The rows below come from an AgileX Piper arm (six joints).
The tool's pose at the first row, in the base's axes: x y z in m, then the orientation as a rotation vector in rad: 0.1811 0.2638 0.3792 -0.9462 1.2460 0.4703
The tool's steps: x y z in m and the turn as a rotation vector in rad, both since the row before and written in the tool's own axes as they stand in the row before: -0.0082 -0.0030 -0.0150 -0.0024 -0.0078 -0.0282; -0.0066 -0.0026 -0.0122 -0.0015 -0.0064 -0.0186; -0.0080 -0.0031 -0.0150 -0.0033 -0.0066 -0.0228; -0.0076 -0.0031 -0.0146 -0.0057 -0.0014 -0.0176; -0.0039 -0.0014 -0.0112 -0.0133 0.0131 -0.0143; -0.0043 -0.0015 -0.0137 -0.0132 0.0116 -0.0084; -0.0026 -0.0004 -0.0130 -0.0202 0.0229 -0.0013; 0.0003 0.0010 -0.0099 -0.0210 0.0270 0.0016
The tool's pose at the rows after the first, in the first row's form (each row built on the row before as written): 0.1722 0.2515 0.3876 -0.9620 1.2238 0.4530; 0.1650 0.2414 0.3943 -0.9718 1.2080 0.4421; 0.1560 0.2290 0.4023 -0.9853 1.1895 0.4291; 0.1472 0.2169 0.4099 -0.9995 1.1781 0.4194; 0.1404 0.2078 0.4136 -1.0230 1.1806 0.4104; 0.1322 0.1967 0.4178 -1.0427 1.1850 0.4066; 0.1243 0.1863 0.4202 -1.0680 1.2027 0.4073; 0.1182 0.1784 0.4197 -1.0937 1.2256 0.4087
